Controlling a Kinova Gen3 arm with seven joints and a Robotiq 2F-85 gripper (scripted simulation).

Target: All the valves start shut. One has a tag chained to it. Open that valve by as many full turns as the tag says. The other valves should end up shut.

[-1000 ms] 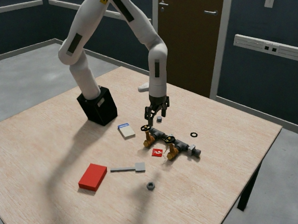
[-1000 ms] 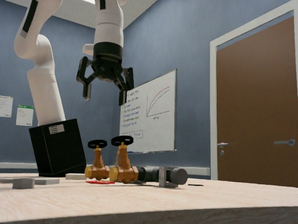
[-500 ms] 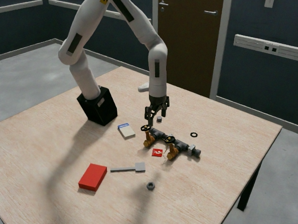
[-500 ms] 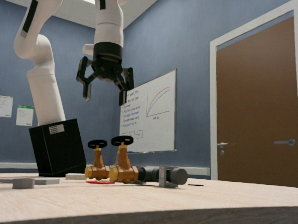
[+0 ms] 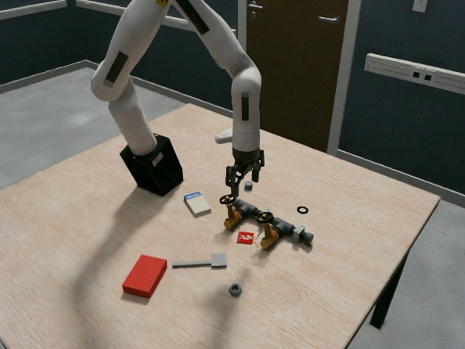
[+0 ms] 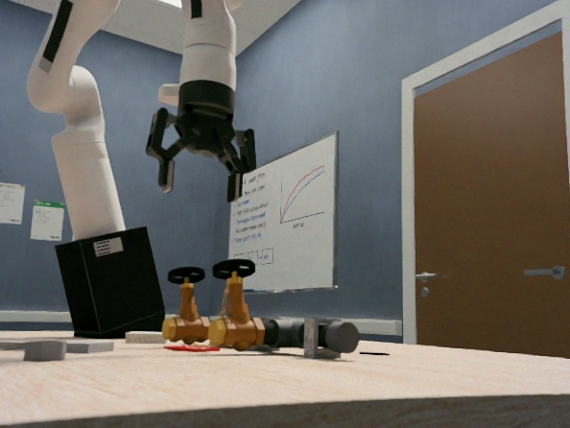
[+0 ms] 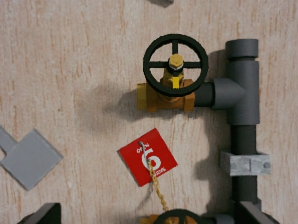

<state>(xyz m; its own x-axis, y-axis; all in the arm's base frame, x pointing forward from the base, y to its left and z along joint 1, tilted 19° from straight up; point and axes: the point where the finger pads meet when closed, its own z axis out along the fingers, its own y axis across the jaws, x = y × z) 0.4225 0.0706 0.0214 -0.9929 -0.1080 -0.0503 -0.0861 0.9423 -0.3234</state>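
The red tag is 20 cm below my hand and 1 cm behind it. From my hand the other things lie so: red block: 32 cm to the right, 19 cm below, 8 cm behind; white card box: 23 cm behind, 19 cm below; grey t-shaped tool: 20 cm below, 16 cm to the right, 1 cm behind.
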